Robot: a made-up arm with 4 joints.
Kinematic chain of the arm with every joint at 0, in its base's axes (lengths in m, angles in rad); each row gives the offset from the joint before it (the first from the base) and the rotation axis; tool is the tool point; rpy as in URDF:
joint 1: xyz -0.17 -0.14 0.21 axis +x
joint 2: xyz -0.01 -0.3 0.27 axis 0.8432 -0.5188 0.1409
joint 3: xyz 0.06 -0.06 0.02 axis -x
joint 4: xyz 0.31 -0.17 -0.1 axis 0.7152 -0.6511 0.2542
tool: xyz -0.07 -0.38 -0.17 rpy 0 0 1.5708
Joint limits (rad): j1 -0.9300..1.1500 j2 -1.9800..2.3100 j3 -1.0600..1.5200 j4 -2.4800..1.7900
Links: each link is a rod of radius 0.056 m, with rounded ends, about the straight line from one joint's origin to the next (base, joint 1, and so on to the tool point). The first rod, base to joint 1, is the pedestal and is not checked.
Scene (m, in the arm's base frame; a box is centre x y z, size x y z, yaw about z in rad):
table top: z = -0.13
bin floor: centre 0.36 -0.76 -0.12 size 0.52 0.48 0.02 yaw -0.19
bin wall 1: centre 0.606 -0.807 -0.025 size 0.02 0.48 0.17 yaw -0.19
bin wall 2: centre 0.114 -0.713 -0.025 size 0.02 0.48 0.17 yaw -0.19
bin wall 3: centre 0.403 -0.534 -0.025 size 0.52 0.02 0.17 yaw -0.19
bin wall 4: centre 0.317 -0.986 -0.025 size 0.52 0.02 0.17 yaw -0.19
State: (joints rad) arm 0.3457 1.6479 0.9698 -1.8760
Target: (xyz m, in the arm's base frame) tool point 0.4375 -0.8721 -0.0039
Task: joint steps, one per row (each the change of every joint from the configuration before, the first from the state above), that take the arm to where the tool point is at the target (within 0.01 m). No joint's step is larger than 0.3 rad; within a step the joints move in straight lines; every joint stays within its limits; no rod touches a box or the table.
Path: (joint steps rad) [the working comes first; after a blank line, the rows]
Joints at the target: 0.3519 1.6130 1.0044 0.5557
Straight joint move there: touches bin floor, bin wall 2, bin wall 4, the table top.

1: -0.2484 0.0288 0.0406 0.2360
2: -0.2483 0.0287 0.0406 0.2360
3: -0.2484 0.0288 0.0406 0.2361
4: -0.2484 0.0287 0.0406 0.2360
5: 0.1365 -0.0225 -0.0395 0.2783
6: 0.1365 -0.0226 -0.0396 0.2784
7: 0.1365 -0.0225 -0.0395 0.2783
8: 0.1365 -0.0226 -0.0395 0.2784
9: 0.1365 -0.0226 -0.0395 0.2783
10: 0.1586 -0.0185 0.0349 0.0480
11: 0.1586 -0.0186 0.0349 0.0479

